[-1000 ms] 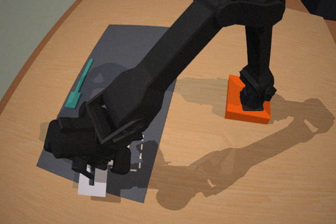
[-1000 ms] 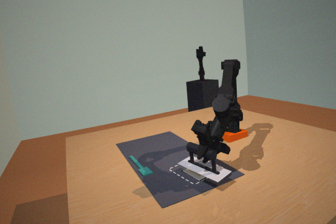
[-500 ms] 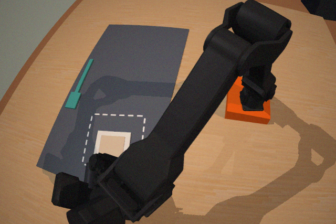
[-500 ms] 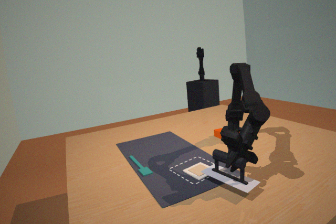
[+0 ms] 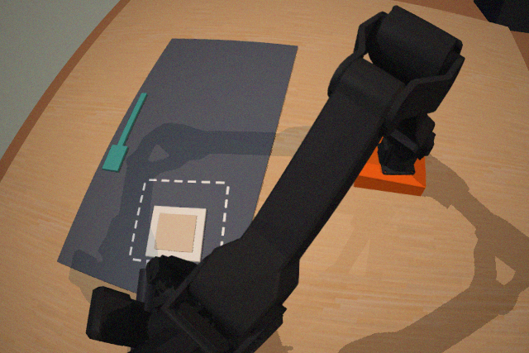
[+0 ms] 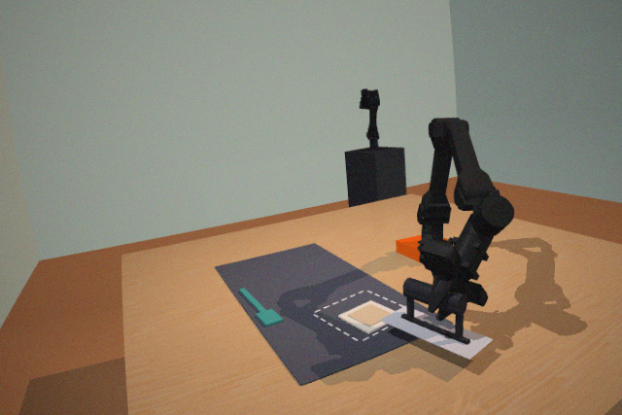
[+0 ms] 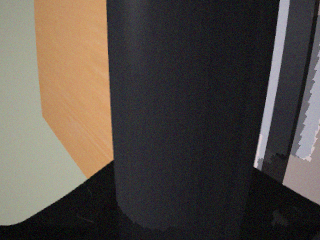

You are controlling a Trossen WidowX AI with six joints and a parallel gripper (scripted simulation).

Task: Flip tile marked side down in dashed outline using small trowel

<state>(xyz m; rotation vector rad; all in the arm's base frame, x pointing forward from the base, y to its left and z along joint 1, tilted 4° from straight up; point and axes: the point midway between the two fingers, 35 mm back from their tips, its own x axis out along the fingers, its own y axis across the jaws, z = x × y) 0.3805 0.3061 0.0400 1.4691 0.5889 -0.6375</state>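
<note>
Now: the mat 1 cm behind my gripper tip, 38 cm to the right of it and 10 cm below it. Round my gripper tip: tile 2 cm behind, 18 cm to the right, 8 cm below; teal trowel 13 cm ahead, 39 cm to the right, 8 cm below.
</note>
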